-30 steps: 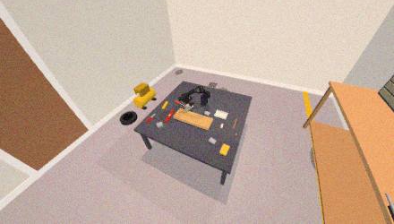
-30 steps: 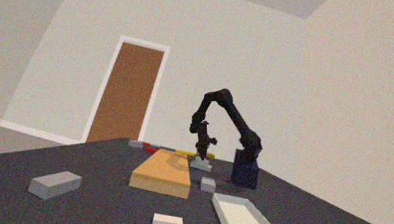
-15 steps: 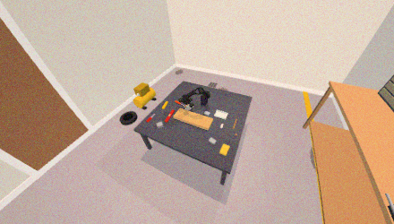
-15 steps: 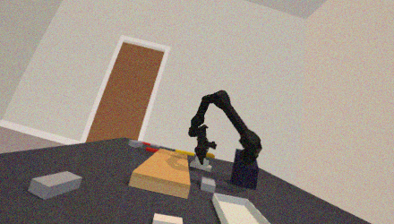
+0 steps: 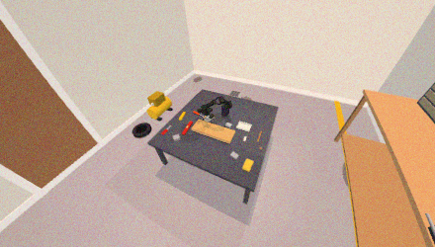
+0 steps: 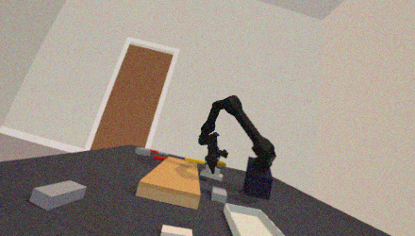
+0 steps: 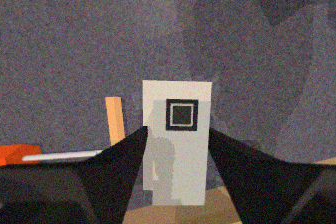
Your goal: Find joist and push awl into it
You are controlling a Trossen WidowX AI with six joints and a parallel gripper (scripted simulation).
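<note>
The awl is 7 cm to the right of my gripper tip, 3 cm ahead of it and 2 cm below it. The rest, counted from my gripper tip: orange-handled screwdriver 16 cm to the right, 1 cm below, 1 cm ahead; then grey stud finder 2 cm above; then square light 3 cm above, 2 cm behind.
</note>
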